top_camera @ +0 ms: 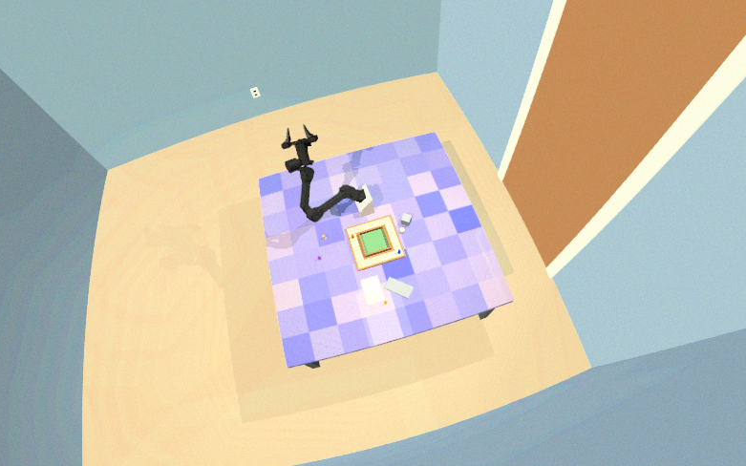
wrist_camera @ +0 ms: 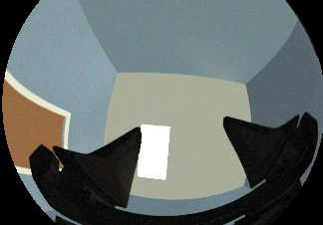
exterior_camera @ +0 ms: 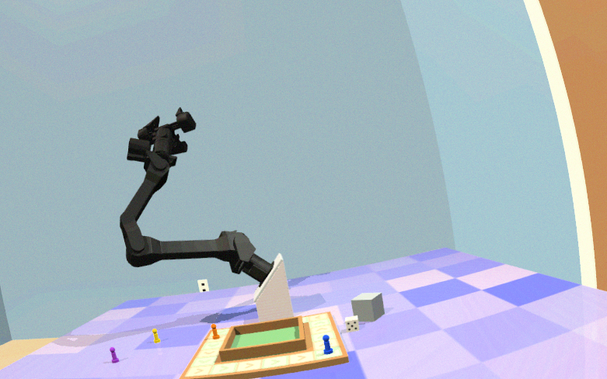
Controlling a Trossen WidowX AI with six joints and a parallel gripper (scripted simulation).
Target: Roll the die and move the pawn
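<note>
My gripper tip is now 410 mm short of the white die, 430 mm to the right of it and 620 mm above it. From my gripper tip the other things lie so: grey cube 360 mm ahead, 470 mm to the left, 610 mm below; purple pawn 450 mm ahead, 80 mm to the right, 620 mm below; orange pawn 370 mm ahead, 140 mm to the left, 600 mm below.
</note>
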